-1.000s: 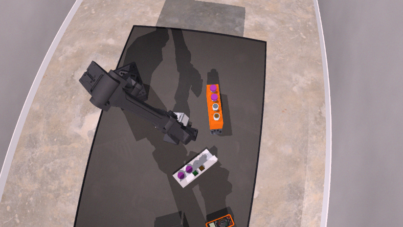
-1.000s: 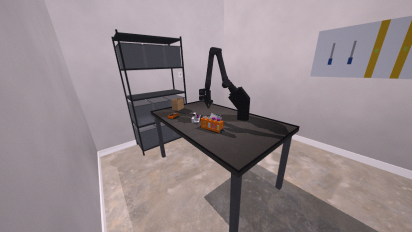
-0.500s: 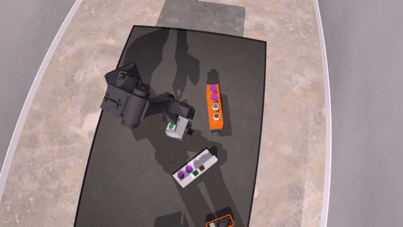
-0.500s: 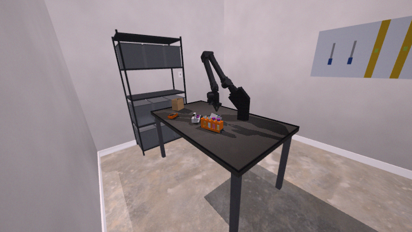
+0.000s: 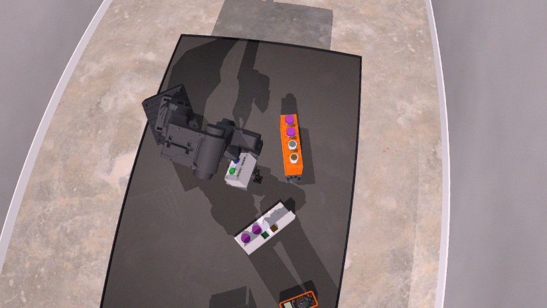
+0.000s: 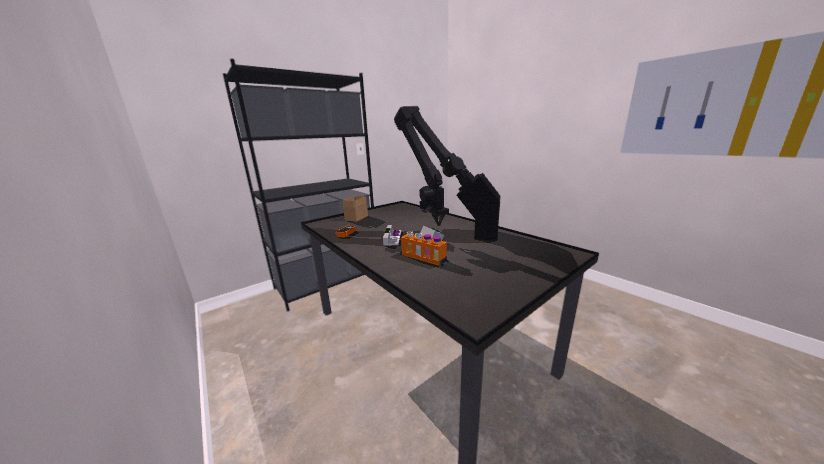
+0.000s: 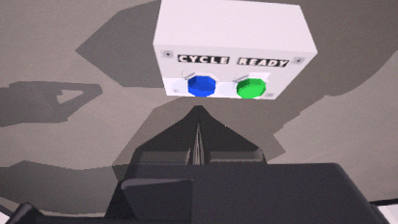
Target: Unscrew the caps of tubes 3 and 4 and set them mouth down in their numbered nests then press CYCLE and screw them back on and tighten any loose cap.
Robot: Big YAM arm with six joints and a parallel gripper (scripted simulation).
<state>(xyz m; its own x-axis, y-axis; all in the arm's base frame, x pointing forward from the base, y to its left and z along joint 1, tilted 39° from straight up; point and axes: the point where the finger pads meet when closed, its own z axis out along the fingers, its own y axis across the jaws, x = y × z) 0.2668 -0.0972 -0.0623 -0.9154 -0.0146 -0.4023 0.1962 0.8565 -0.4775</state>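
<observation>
My gripper is now 1 cm short of the blue key and 4 cm above it. Also, from my hand: green key 1 cm behind, 5 cm to the right, 4 cm below; cap 6 cm ahead, 29 cm to the right, 9 cm below; key housing 2 cm ahead, 3 cm to the right, 5 cm below.
</observation>
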